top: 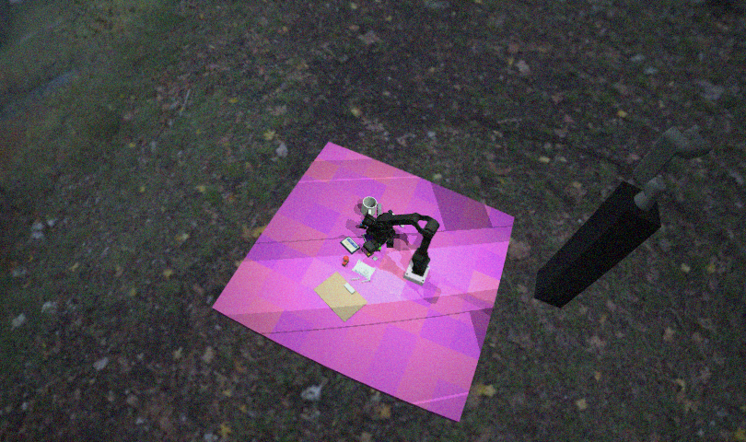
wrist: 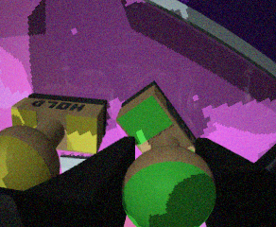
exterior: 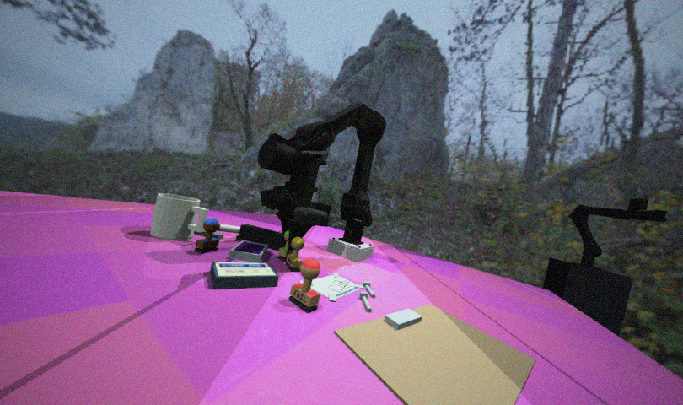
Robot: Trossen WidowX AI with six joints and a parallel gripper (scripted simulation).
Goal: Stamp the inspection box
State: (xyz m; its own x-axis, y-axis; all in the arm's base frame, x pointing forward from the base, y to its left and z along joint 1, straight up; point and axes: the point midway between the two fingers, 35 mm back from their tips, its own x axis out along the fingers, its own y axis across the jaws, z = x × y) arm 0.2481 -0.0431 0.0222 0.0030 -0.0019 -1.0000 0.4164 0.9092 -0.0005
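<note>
Now: gripper tip right at the green-knobbed stamp. Round my gripper tip: purple ink pad (6 cm to the right, 5 cm ahead, 2 cm below); then yellow-knobbed stamp (4 cm to the left, 2 cm ahead, 1 cm below); then black bar (11 cm to the right, 3 cm behind, 1 cm below).
</note>
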